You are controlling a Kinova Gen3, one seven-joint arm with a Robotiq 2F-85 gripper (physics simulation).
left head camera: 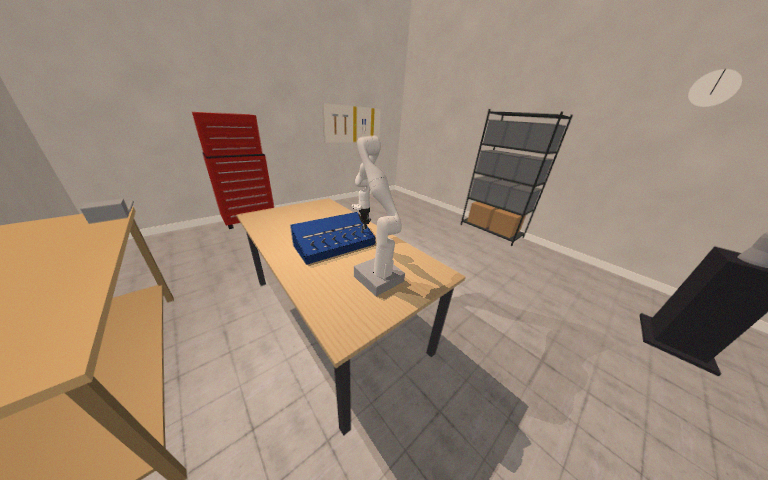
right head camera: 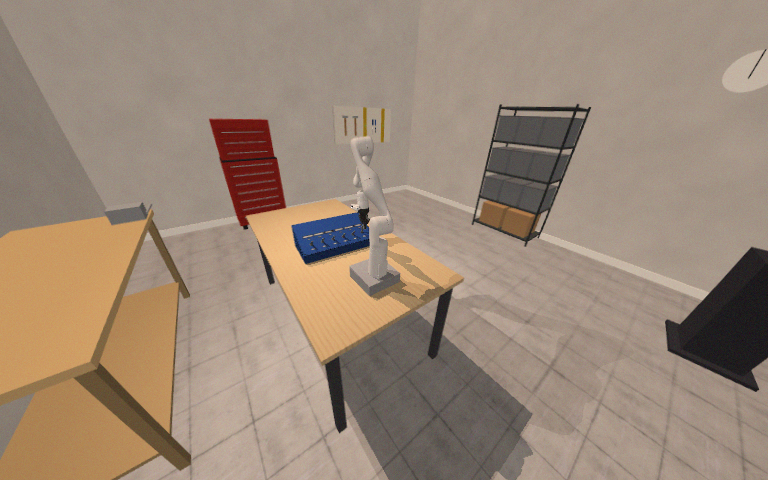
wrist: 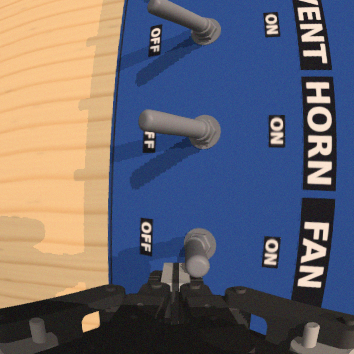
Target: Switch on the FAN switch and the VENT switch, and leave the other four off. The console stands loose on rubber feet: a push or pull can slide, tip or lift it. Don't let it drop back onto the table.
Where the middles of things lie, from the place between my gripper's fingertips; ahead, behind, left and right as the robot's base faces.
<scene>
I see the fan lever (wrist: pixel 196 262) 10 mm to the left of my hand and 10 mm ahead of it. The rest, counted from my hand: horn lever (wrist: pixel 149 120) 90 mm to the left, 10 mm ahead; then blue console (right head camera: pixel 308 236) 180 mm to the left, 110 mm ahead, 30 mm below.
</scene>
